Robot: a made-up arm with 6 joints.
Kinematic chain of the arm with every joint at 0, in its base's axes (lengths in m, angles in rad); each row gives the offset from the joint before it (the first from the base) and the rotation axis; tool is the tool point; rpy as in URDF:
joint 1: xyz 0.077 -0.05 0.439 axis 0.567 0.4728 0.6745
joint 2: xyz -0.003 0 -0.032 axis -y
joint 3: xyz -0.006 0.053 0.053 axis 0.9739 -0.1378 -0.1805
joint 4: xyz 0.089 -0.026 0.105 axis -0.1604 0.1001 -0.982
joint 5: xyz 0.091 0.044 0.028 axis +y
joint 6: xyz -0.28 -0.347 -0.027 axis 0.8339 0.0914 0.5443
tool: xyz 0.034 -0.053 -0.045 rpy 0 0 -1.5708
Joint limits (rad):
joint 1: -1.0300..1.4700
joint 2: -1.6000..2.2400
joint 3: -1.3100..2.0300
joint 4: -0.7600..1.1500
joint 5: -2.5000..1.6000
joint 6: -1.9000..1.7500
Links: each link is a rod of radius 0.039 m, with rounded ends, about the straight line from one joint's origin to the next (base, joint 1, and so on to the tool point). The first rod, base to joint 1, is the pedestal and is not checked.
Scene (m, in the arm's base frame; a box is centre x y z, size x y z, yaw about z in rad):
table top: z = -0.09
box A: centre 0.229 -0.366 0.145 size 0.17 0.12 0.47 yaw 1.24
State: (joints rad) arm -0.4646 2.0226 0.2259 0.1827 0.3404 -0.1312
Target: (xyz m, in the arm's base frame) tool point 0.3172 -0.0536 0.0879
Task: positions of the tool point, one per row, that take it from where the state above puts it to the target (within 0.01 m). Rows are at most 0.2 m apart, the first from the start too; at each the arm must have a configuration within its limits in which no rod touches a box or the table.
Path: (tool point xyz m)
1: 0.0190 -0.3908 0.2181
2: 0.0596 -0.3615 0.1593
3: 0.0819 -0.3161 0.1030
4: 0.0874 -0.2585 0.0533
5: 0.2126 -0.1603 0.0433
6: 0.3172 -0.0536 0.0879

